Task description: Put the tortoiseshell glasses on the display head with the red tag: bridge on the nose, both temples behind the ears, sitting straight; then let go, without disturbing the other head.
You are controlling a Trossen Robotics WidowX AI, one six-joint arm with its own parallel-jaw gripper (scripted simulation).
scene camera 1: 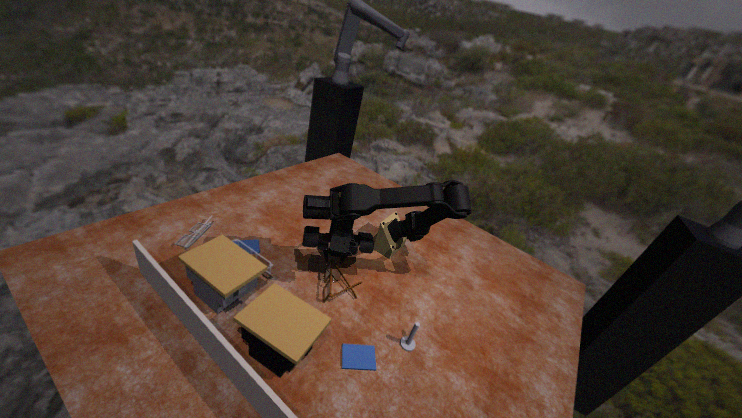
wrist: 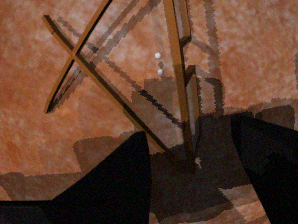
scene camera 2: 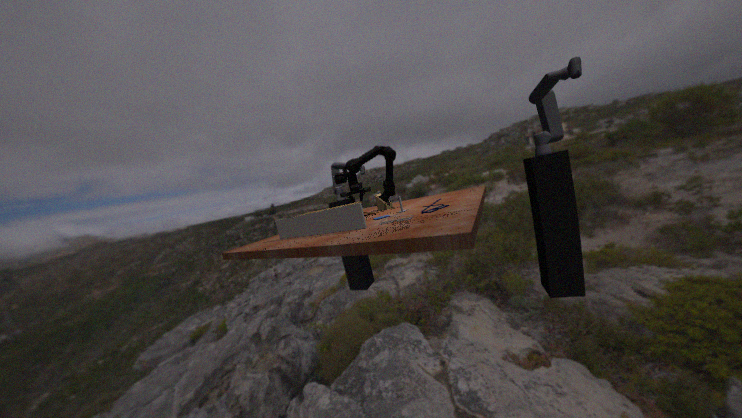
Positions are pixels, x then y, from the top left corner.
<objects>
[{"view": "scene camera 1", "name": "my gripper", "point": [333, 262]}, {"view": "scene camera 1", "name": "blue tag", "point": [354, 356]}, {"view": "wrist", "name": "my gripper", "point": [189, 133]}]
</objects>
